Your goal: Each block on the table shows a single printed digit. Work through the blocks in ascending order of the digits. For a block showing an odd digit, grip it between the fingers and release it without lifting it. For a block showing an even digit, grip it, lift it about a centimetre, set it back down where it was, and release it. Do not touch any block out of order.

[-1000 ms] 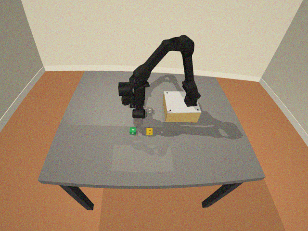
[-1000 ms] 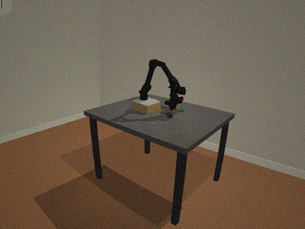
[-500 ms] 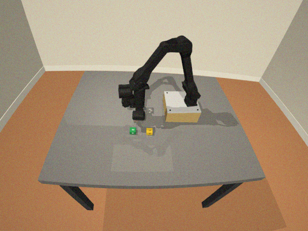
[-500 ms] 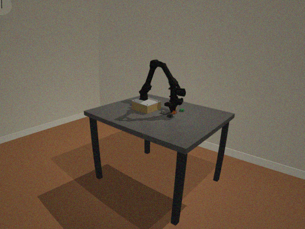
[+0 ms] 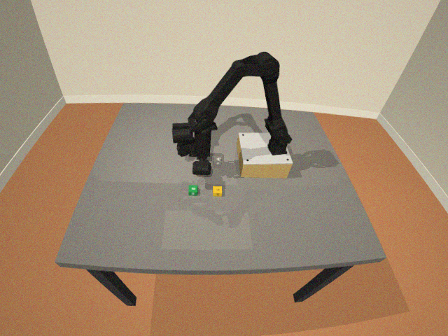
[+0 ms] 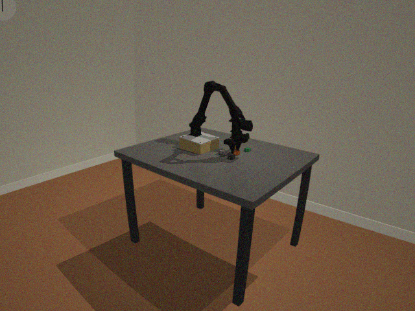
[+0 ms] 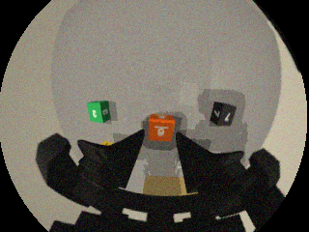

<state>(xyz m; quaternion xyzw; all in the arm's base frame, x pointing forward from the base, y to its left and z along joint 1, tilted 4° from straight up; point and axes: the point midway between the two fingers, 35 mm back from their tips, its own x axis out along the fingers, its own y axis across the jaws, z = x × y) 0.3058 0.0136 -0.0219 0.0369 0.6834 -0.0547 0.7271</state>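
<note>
My gripper tip is now 1 cm short of the orange block. The rest, counted from my gripper tip: black block: 3 cm ahead, 10 cm to the right; green block: 4 cm ahead, 10 cm to the left; grey block: 7 cm behind, 4 cm to the right.
</note>
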